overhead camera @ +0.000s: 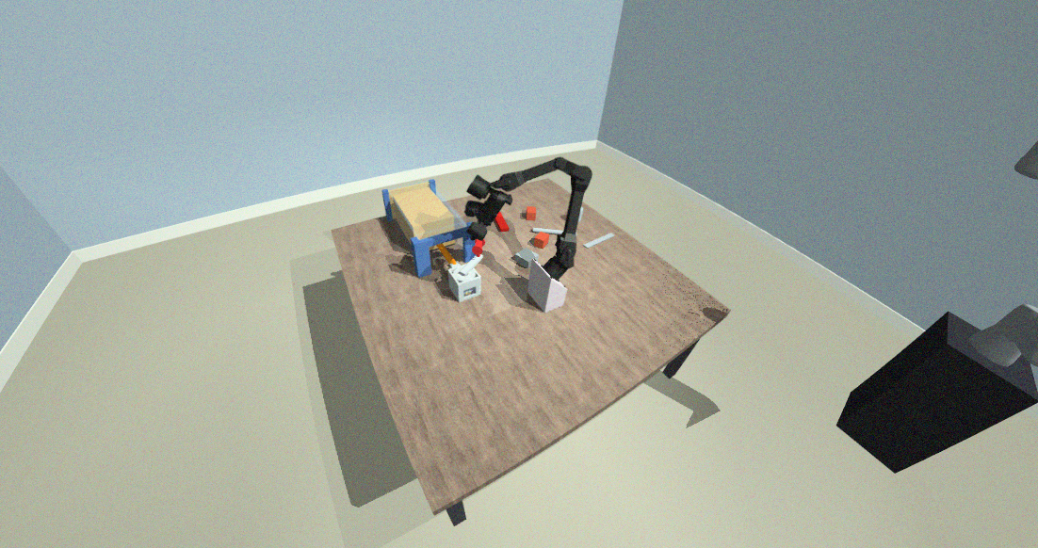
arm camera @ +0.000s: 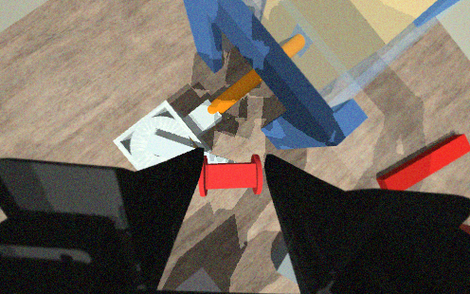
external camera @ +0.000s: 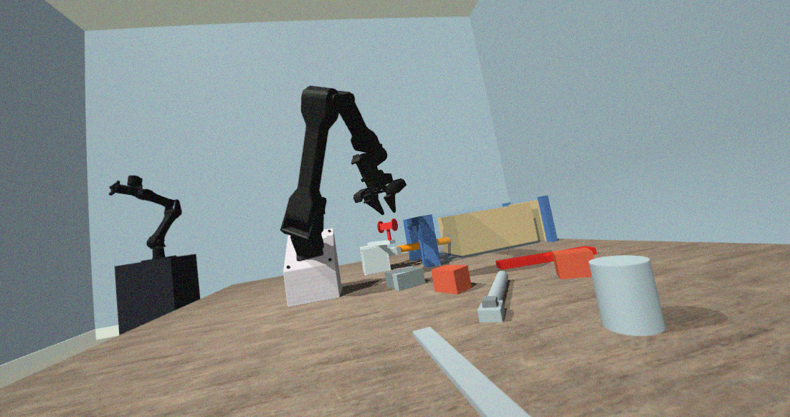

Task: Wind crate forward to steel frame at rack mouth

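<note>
The red knob lies 1 cm behind my gripper tip, 1 cm to the right of it and 6 cm below it. Round my gripper tip: blue steel frame 10 cm ahead, 7 cm to the left, 8 cm below; then winch handle 3 cm behind, 2 cm to the left, 9 cm below; then grey winch 8 cm behind, 7 cm to the left, 16 cm below.
</note>
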